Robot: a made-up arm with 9 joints. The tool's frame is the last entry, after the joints. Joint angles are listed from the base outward.
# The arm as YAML. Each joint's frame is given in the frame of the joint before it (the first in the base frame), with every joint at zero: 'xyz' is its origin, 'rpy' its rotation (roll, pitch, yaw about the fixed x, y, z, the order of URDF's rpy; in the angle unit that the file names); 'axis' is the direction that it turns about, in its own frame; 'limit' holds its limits. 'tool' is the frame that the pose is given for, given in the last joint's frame.
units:
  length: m
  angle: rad
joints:
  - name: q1
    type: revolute
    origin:
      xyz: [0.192, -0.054, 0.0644]
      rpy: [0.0, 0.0, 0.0]
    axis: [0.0, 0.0, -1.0]
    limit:
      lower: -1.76
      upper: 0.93
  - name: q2
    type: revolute
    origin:
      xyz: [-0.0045, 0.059, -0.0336]
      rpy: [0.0, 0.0, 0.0]
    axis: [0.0, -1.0, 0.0]
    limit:
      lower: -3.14
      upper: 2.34
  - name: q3
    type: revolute
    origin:
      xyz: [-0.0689, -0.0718, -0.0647]
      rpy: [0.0, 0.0, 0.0]
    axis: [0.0, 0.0, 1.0]
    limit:
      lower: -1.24
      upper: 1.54
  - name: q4
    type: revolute
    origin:
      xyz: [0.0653, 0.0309, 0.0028]
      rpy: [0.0, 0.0, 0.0]
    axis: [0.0, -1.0, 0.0]
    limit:
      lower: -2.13
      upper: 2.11
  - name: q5
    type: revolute
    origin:
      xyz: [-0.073, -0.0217, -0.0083]
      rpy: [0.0, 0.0, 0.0]
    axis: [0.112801, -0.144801, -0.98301]
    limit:
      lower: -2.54
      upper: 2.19
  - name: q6
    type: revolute
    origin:
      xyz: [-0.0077, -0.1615, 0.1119]
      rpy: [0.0, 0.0, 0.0]
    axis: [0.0, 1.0, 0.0]
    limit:
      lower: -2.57
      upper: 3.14
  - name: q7
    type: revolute
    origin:
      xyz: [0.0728, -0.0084, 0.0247]
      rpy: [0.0, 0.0, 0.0]
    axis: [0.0, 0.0, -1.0]
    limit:
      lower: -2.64
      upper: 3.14
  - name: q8
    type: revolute
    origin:
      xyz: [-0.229, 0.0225, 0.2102]
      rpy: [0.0, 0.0, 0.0]
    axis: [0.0, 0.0, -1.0]
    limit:
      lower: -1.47
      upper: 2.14
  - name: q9
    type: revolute
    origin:
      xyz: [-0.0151, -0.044, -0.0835]
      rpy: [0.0, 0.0, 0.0]
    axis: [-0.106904, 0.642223, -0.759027]
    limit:
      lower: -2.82
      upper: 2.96
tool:
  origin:
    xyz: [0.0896, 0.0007, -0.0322]
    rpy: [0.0, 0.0, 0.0]
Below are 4 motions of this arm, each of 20 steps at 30 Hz.
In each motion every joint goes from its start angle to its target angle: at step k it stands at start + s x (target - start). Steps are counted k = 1, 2, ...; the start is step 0. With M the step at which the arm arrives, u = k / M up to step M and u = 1 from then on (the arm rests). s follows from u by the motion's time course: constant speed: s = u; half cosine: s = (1 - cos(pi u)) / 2; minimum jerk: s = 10 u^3 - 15 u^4 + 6 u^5.
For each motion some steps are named. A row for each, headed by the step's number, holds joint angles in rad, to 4 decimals.
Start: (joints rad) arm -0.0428 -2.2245 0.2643 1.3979 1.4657 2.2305 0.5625 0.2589 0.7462
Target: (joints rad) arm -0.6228 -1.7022 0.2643 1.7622 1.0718 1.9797 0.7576 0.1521 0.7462
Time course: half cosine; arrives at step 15
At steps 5, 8, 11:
5: -0.1878 -2.0939 0.2643 1.4890 1.3672 2.1678 0.6113 0.2322 0.7462
8: -0.3631 -1.9361 0.2643 1.5991 1.2482 2.0920 0.6702 0.1999 0.7462
11: -0.5268 -1.7886 0.2643 1.7019 1.1370 2.0212 0.7253 0.1698 0.7462

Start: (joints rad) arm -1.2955 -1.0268 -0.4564 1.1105 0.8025 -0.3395 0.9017 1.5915 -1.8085
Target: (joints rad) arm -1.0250 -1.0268 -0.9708 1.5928 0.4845 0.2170 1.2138 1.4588 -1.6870
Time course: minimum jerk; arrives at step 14
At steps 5, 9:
5: -1.2289 -1.0268 -0.5831 1.2293 0.7242 -0.2024 0.9786 1.5588 -1.7786
9: -1.0916 -1.0268 -0.8441 1.4740 0.5628 0.0799 1.1369 1.4915 -1.7169

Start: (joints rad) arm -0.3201 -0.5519 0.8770 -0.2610 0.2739 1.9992 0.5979 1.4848 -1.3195
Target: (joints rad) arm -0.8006 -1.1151 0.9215 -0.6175 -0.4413 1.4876 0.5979 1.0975 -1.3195
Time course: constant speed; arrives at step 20
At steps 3, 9, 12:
3: -0.3922 -0.6364 0.8837 -0.3145 0.1666 1.9225 0.5979 1.4267 -1.3195
9: -0.5363 -0.8053 0.8970 -0.4214 -0.0479 1.7690 0.5979 1.3105 -1.3195
12: -0.6084 -0.8898 0.9037 -0.4749 -0.1552 1.6922 0.5979 1.2524 -1.3195

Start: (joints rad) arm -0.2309 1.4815 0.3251 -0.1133 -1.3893 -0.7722 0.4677 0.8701 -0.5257
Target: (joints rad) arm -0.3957 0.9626 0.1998 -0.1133 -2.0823 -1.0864 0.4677 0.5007 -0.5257
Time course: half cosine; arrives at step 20
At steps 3, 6, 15, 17, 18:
3: -0.2399 1.4532 0.3183 -0.1133 -1.4271 -0.7893 0.4677 0.8500 -0.5257
6: -0.2649 1.3746 0.2993 -0.1133 -1.5321 -0.8370 0.4677 0.7940 -0.5257
15: -0.3716 1.0386 0.2181 -0.1133 -1.9808 -1.0404 0.4677 0.5548 -0.5257
17: -0.3867 0.9909 0.2066 -0.1133 -2.0445 -1.0693 0.4677 0.5208 -0.5257
18: -0.3917 0.9753 0.2029 -0.1133 -2.0653 -1.0787 0.4677 0.5097 -0.5257

